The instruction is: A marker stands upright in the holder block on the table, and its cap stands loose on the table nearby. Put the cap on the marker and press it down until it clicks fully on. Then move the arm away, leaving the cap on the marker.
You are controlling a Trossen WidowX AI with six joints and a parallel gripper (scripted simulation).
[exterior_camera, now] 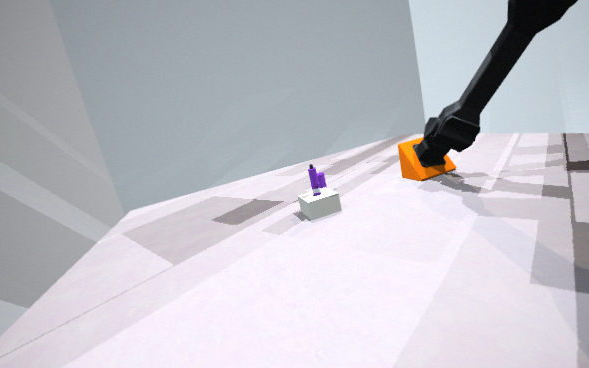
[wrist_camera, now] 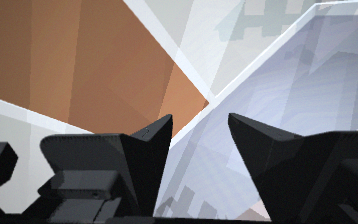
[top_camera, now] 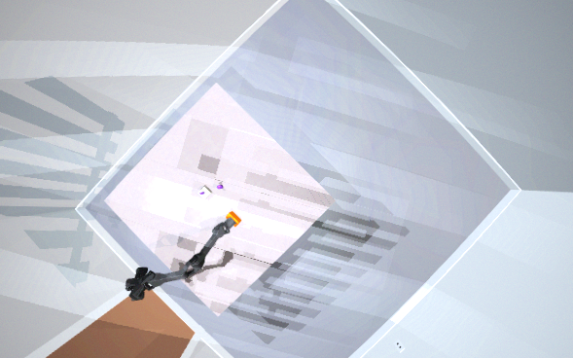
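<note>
My gripper tip is now 19 cm short of the purple cap, 78 cm to the left of it and 23 cm above it. The rest, counted from my gripper tip: white holder block (23 cm ahead, 66 cm to the right, 24 cm below); purple marker (23 cm ahead, 66 cm to the right, 18 cm below).
</note>
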